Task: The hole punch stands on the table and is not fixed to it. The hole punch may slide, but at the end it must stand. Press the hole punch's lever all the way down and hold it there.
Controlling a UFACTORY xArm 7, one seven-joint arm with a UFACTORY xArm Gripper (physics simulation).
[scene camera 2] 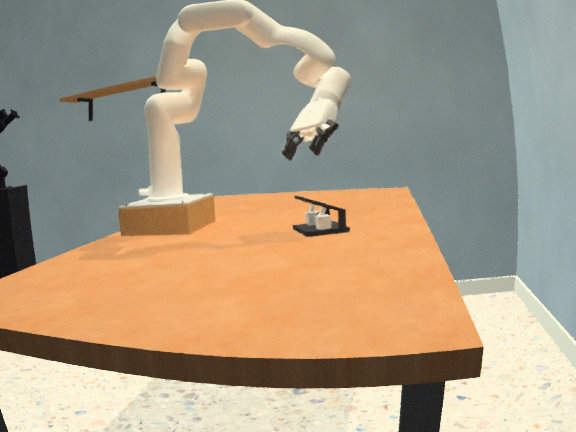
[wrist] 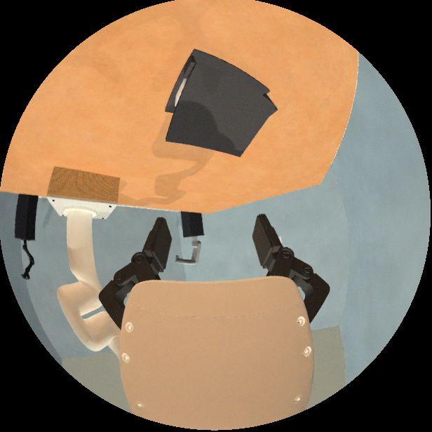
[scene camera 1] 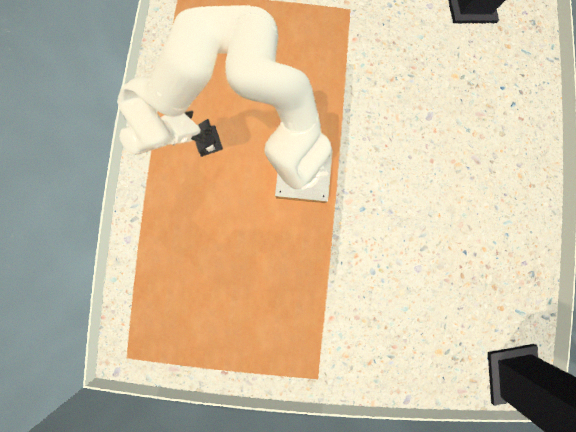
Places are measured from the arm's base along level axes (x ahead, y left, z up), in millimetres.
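Pixels of known places: gripper, between the fingertips: [scene camera 2: 299,154] [scene camera 1: 201,122]; arm's base, origin of its link: [scene camera 2: 167,199].
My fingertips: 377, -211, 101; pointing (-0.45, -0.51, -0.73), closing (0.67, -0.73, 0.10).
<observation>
Ahead of a thing's pixels: the offset from my fingertips to its middle, as dx, dy, dz. "spot": to the spot under its first point. Level surfaces: height alone.
The black hole punch @(+38, -5, -142) [scene camera 1: 202,149] [scene camera 2: 320,231] [wrist: 220,110] stands upright on the orange-brown table @(dz -185) [scene camera 1: 225,300] [scene camera 2: 250,300] [wrist: 100,100]. Its lever @(spot: +42, -61, -113) [scene camera 2: 322,203] is up, sloping from the hinge post on the right to a raised free end on the left in scene camera 2. Two pale blocks show under the lever. My gripper [scene camera 2: 302,153] [wrist: 211,226] is open and empty. It hangs tilted, well above the hole punch, and touches nothing. In the wrist view the punch lies beyond the fingertips, toward the top. In scene camera 1 the arm mostly hides the gripper.
The arm's base stands on a wooden block [scene camera 2: 155,220] [wrist: 85,184], left of the punch in scene camera 2. A wooden shelf [scene camera 2: 110,91] is on the wall behind. A black pedestal [scene camera 2: 17,225] stands at the far left. The table's edge runs near the punch in the wrist view.
</observation>
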